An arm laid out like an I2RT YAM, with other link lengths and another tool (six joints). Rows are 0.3 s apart.
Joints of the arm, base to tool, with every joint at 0 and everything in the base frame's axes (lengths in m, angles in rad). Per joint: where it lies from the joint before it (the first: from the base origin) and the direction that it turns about. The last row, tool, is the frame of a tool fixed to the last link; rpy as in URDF.
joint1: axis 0 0 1 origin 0 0 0.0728
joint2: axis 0 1 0 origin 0.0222 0.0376 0.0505
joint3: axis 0 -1 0 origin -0.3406 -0.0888 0
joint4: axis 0 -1 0 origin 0.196 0.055 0.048
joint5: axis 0 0 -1 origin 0.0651 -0.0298 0.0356
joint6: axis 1 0 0 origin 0.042 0 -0.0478
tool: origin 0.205 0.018 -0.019 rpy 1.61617 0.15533 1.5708
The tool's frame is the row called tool.
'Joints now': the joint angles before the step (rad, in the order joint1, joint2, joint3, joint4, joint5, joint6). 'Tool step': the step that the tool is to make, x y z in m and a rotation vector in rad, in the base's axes. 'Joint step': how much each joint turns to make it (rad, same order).
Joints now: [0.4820, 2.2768, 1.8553, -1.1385, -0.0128, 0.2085]
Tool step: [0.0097, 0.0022, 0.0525, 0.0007, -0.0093, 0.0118]
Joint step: [-0.0034, 0.0198, 0.3045, -0.2763, 0.0034, -0.0153]
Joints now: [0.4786, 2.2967, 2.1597, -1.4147, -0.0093, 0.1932]
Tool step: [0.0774, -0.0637, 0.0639, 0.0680, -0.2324, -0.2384]
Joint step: [-0.1793, -0.0652, 0.1699, 0.0049, 0.0331, 0.0557]
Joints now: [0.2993, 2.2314, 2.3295, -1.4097, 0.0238, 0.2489]
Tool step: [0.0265, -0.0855, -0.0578, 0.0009, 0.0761, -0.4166]
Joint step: [-0.1725, 0.0825, -0.1045, 0.1026, 0.0363, 0.2423]
